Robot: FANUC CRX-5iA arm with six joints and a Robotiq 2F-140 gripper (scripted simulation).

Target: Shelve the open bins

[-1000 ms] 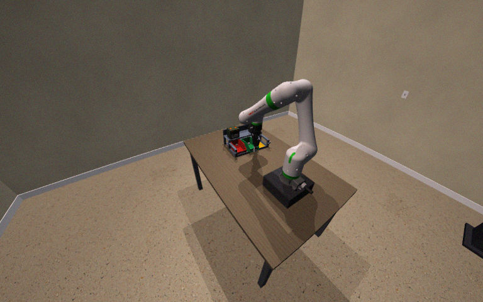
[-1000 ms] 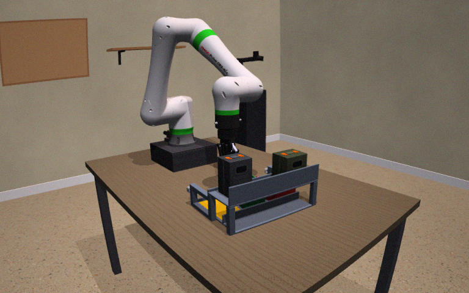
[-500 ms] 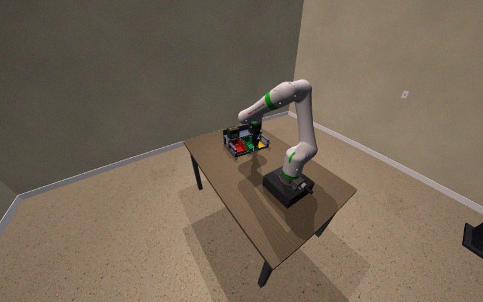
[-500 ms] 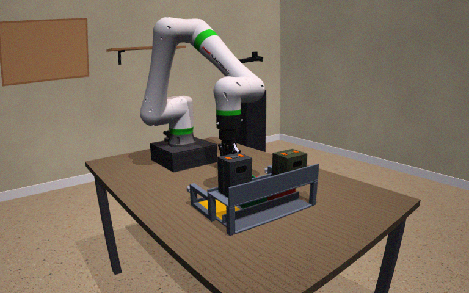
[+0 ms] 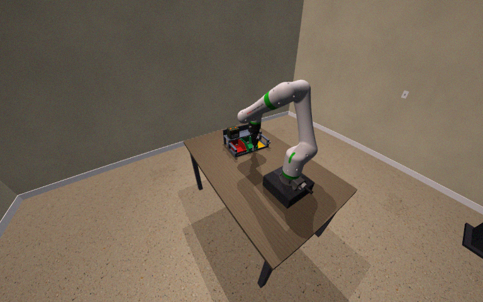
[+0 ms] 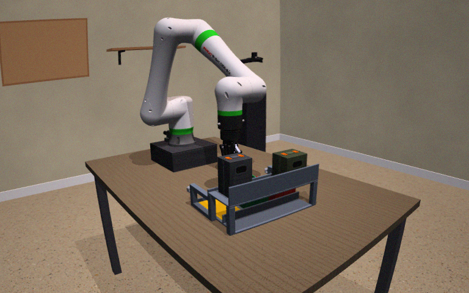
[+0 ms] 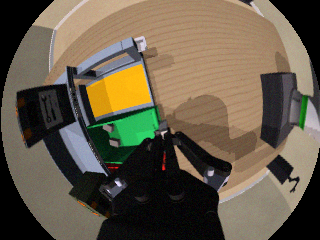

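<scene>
Right now my hand is 90 mm short of the green bin, 10 mm to the left of it and 10 mm above it. Round my hand: olive box (210 mm ahead, 110 mm to the left, 90 mm above); black box (200 mm ahead, 120 mm to the right, 100 mm above); red bin (120 mm ahead, 110 mm to the left, 20 mm below).
</scene>
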